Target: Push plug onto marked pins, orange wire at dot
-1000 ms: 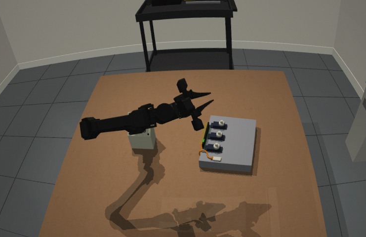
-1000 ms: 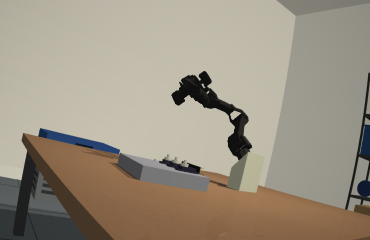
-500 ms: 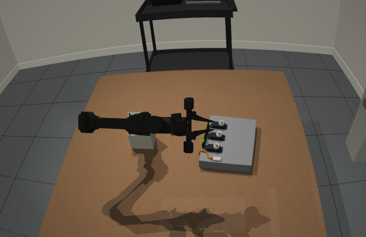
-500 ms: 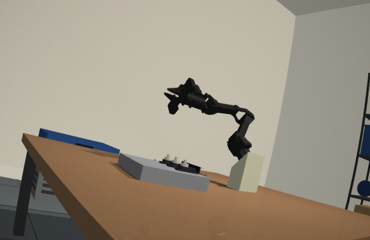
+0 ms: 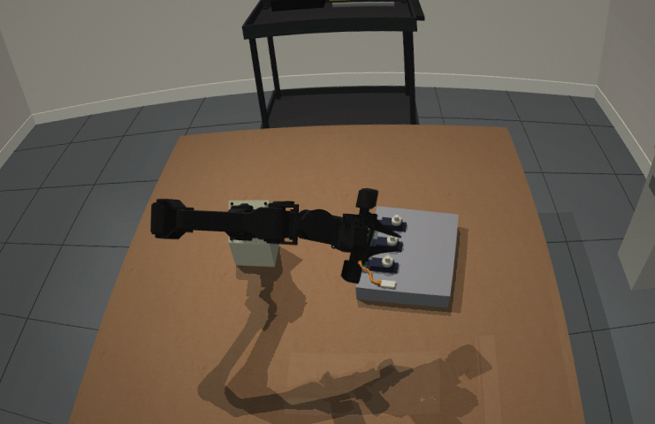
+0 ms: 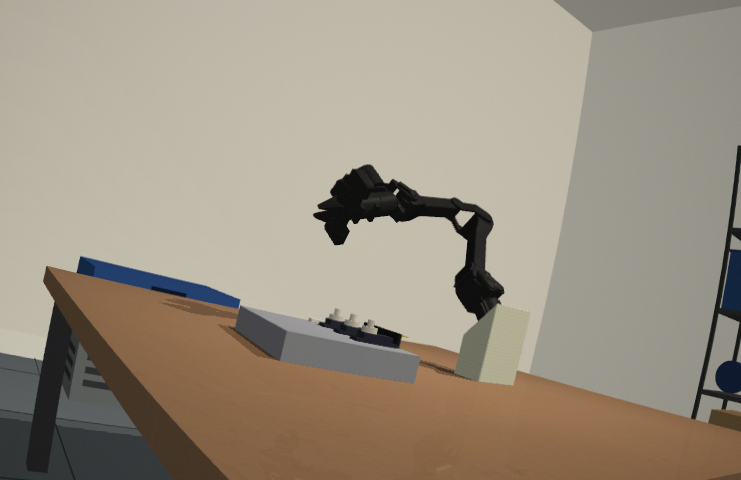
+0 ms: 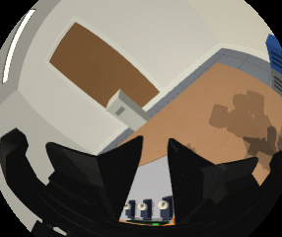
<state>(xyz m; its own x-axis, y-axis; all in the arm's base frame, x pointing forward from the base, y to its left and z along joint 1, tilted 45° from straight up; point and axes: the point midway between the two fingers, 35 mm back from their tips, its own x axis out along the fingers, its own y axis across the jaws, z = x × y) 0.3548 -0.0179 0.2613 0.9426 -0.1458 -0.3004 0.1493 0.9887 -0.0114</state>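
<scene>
Now: the green band 200 mm below my gripper tip, 160 mm to the left of it and 90 mm behind it. Also, from my gripper tip: grey printed holder: 250 mm below, 200 mm to the left, 70 mm ahead.
</scene>
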